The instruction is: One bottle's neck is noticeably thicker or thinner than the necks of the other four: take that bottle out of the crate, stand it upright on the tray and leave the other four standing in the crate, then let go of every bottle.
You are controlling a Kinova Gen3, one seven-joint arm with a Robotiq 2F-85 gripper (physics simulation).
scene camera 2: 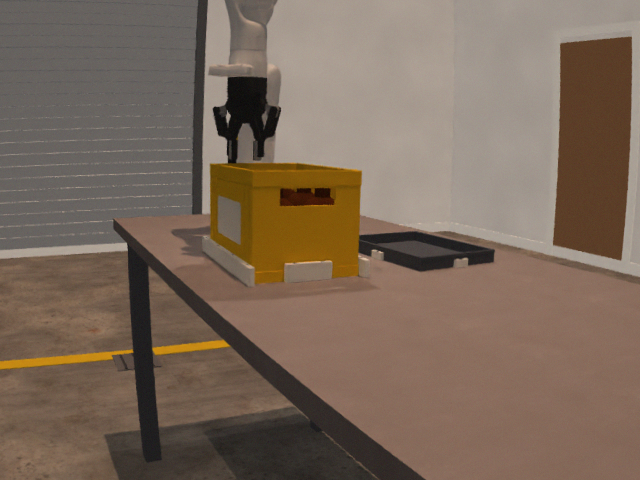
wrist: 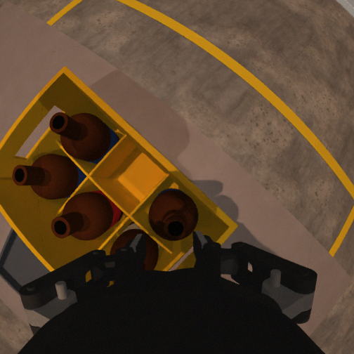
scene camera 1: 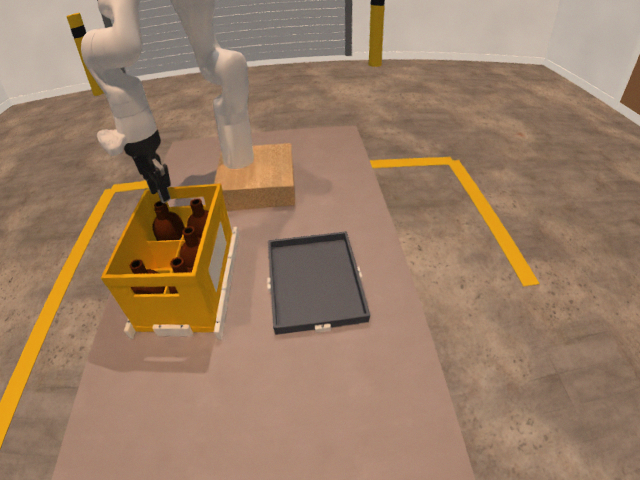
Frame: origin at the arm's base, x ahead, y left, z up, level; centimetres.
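Seen in the pictures: gripper, fingertip midpoint: (scene camera 2: 245, 160) (scene camera 1: 161, 196); arm's base, link origin: (scene camera 1: 238, 160).
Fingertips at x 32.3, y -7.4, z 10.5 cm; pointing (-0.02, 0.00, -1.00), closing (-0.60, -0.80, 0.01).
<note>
Pixels of each thing's top centre, then the offset from my fingertips to it. "*": a spot on its surface instead. Level surfaces: height alone.
- yellow crate, top centre: (scene camera 2: 279, 166) (scene camera 1: 165, 225) dx +8.6, dy +4.7, dz -0.8 cm
- near-left bottle, surface spot: (scene camera 1: 138, 267) * dx +19.1, dy +3.0, dz -2.1 cm
- near-right bottle, top centre: (scene camera 2: 322, 176) (scene camera 1: 176, 261) dx +17.0, dy +10.4, dz -2.0 cm
- middle-right bottle, top centre: (scene camera 1: 188, 230) dx +8.4, dy +9.5, dz -2.0 cm
- far-right bottle, top centre: (scene camera 1: 195, 201) dx -0.9, dy +7.6, dz -2.0 cm
- far-left bottle, top centre: (scene camera 1: 159, 203) dx +0.1, dy -1.0, dz -2.0 cm
- black tray, surface spot: (scene camera 2: 410, 248) * dx +1.3, dy +34.5, dz -17.8 cm
- table, surface height: dz -18.3 cm
A yellow crate (scene camera 1: 155, 310) (scene camera 2: 305, 237) (wrist: 200, 195) holds five brown bottles standing upright in separate compartments. They are the near-left bottle (scene camera 1: 138, 267), the near-right bottle (scene camera 1: 177, 265), the middle-right bottle (scene camera 1: 189, 248), the far-right bottle (scene camera 1: 197, 219) and the far-left bottle (scene camera 1: 168, 225) (wrist: 172, 210). The middle-left compartment is empty. I cannot tell for certain which neck differs in thickness. My gripper (scene camera 1: 163, 196) (scene camera 2: 245, 153) (wrist: 169, 242) is partly open and empty, above the crate's far-left part, its fingertips close over the far-left bottle's neck. The black tray (scene camera 1: 317, 281) (scene camera 2: 410, 248) is empty.
White blocks (scene camera 1: 225, 289) (scene camera 2: 308, 271) line the crate's foot. Small white clips (scene camera 1: 323, 327) sit at the tray's sides. The tray lies to the right of the crate on the table (scene camera 1: 268, 403). The arm's wooden base (scene camera 1: 263, 180) stands behind.
</note>
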